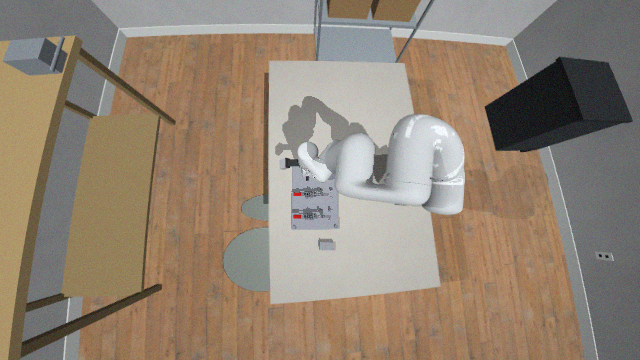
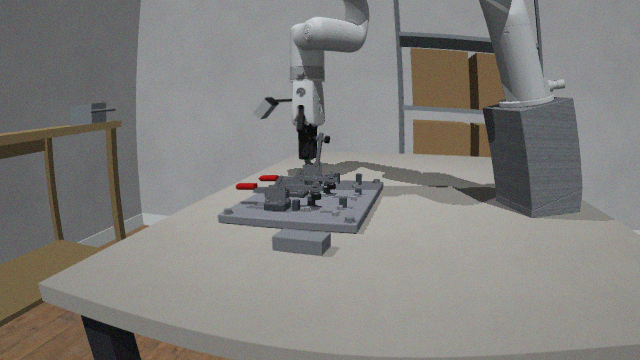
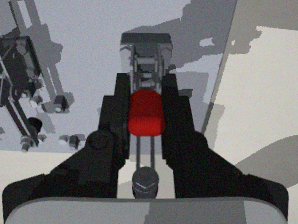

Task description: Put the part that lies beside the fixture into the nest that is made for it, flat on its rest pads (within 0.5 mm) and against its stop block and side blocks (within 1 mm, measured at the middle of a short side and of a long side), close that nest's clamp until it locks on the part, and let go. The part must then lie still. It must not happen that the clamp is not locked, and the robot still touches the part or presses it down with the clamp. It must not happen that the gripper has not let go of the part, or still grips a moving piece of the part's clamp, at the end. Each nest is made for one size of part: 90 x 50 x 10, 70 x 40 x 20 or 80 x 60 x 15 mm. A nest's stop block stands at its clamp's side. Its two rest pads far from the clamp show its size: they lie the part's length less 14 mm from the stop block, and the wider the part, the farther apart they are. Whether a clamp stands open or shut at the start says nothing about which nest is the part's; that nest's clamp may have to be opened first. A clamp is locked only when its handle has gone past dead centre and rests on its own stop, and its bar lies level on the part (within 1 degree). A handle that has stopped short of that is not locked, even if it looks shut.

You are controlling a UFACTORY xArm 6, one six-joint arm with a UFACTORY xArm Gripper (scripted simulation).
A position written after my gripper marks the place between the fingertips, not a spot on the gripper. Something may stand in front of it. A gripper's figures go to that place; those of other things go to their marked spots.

Labels:
My gripper [image 3: 145, 91]: 14 cm from the lens. A grey fixture plate [image 3: 78, 55]: 20 cm from the lens. A red clamp handle [image 3: 146, 118]: 11 cm from the lens. The marked spots on the grey fixture plate and the red clamp handle are 11 cm apart.

